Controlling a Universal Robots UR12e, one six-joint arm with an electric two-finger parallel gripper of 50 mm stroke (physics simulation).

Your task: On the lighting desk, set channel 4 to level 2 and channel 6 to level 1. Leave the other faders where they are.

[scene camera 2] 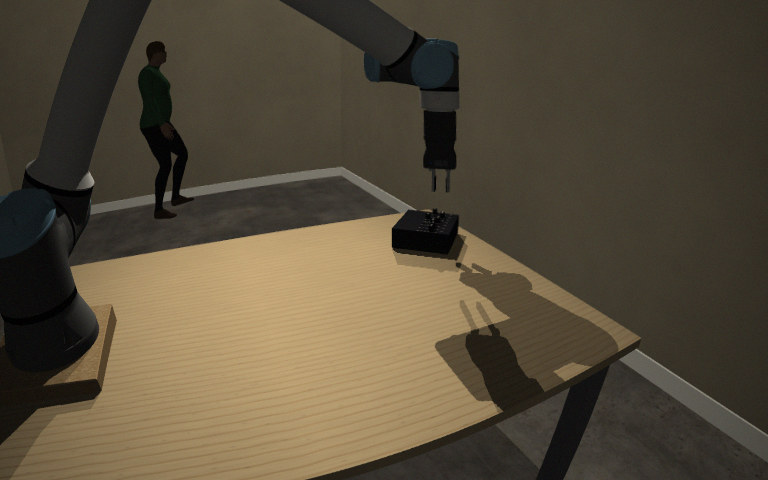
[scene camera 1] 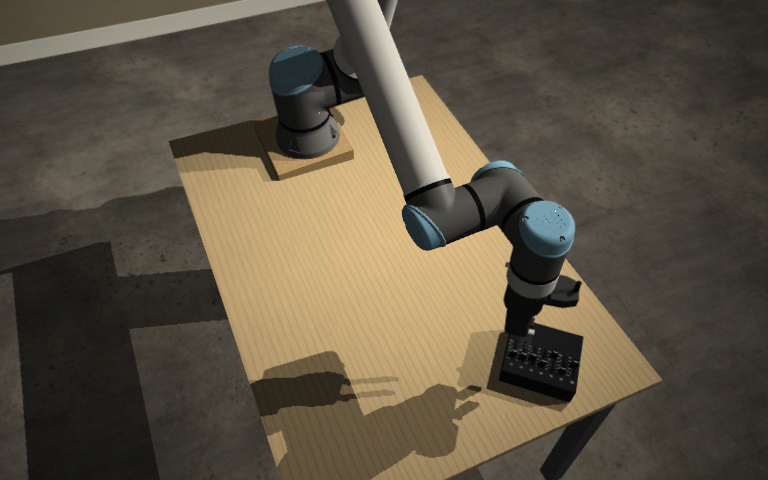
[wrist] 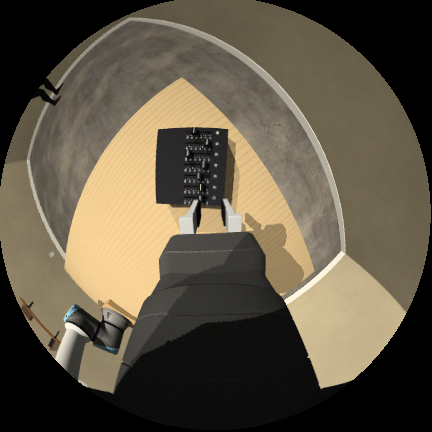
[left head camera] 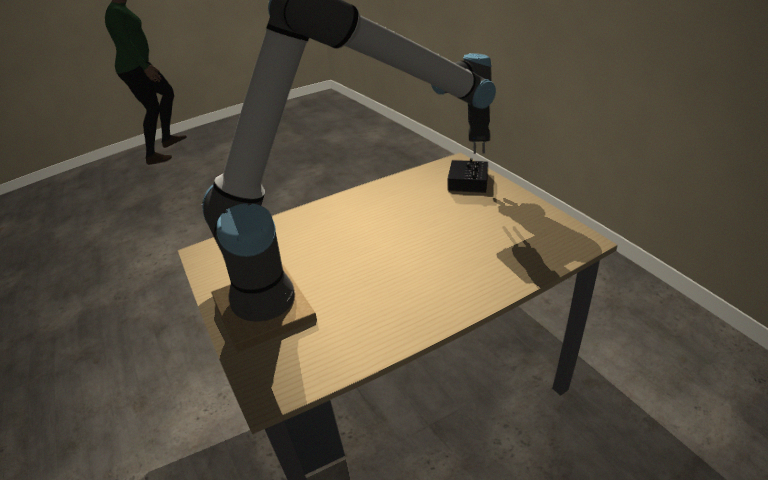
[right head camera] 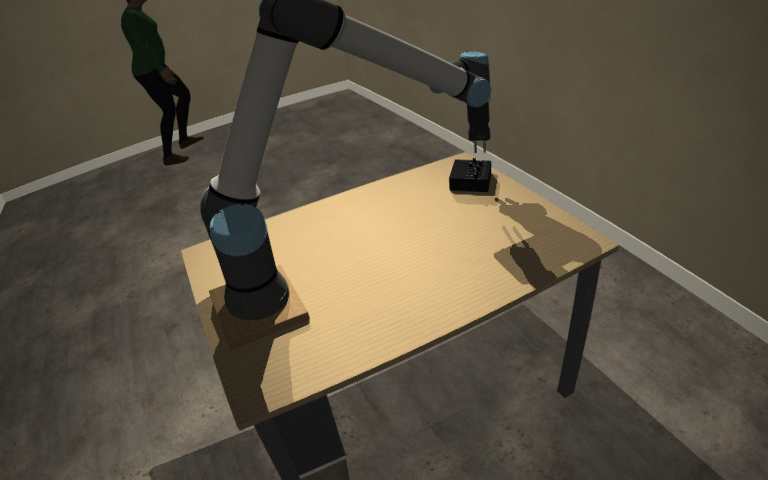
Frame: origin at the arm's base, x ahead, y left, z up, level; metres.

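Where they show: gripper, fingertip midpoint: (scene camera 2: 440, 190) (scene camera 1: 523, 339) (wrist: 210, 207) (left head camera: 479, 152) (right head camera: 480, 151); arm's base at its link origin: (scene camera 2: 55, 339) (scene camera 1: 308, 136) (wrist: 116, 315) (left head camera: 262, 297) (right head camera: 257, 296).
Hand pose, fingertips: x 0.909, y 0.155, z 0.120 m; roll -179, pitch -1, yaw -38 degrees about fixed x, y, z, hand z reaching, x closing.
Note:
Things, the pixels of their top centre, and the offset from my fingertips. Level surfaces: height alone.
- lighting desk at its top centre: (wrist: 187, 164) (scene camera 1: 545, 349) (scene camera 2: 427, 216) (right head camera: 470, 166) (left head camera: 468, 166) dx +0.007, dy +0.072, dz -0.088 m
- middle fader knob at its top centre: (wrist: 202, 163) dx +0.029, dy +0.054, dz -0.088 m
- wooden table at its surface level: dz -0.156 m
The lighting desk (left head camera: 459, 182) (right head camera: 461, 182) (scene camera 1: 557, 337) (scene camera 2: 416, 236) (wrist: 170, 167) is a black box near the table's far corner. Its fader knobs stand in a row of parallel slots at differing positions, best seen in the wrist view, where a middle fader knob (wrist: 204, 164) stands toward the side with the round marks. The channel numbers are too small to read. My gripper (left head camera: 479, 151) (right head camera: 480, 150) (scene camera 2: 441, 189) (wrist: 210, 207) is open and empty, its fingers pointing down, apart from the desk and above it. In the scene camera 1 view the fingers are mostly hidden behind the gripper body.
The wooden table (left head camera: 368, 254) (right head camera: 362, 254) (scene camera 1: 339, 271) (scene camera 2: 271, 316) carries the arm's base on a wooden block (left head camera: 303, 316) (scene camera 1: 317, 165) at the opposite end. Arm shadows fall beside the desk. A person in green (left head camera: 129, 42) (right head camera: 145, 45) (scene camera 2: 155, 99) stands beyond the table near the wall.

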